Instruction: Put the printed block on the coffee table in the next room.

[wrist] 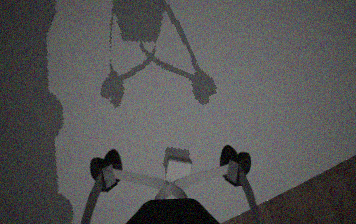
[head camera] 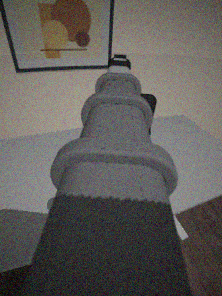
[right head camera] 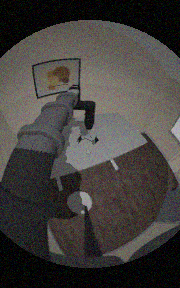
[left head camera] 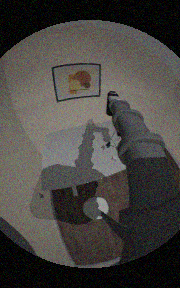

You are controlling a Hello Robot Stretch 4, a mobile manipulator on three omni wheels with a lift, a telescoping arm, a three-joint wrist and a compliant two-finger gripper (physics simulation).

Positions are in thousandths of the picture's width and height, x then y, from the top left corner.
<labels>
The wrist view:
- my gripper: 482,717
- pale grey table: 420,386
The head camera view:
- pale grey table: 155,522
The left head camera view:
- pale grey table: 419,540
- framed picture: 414,280
</labels>
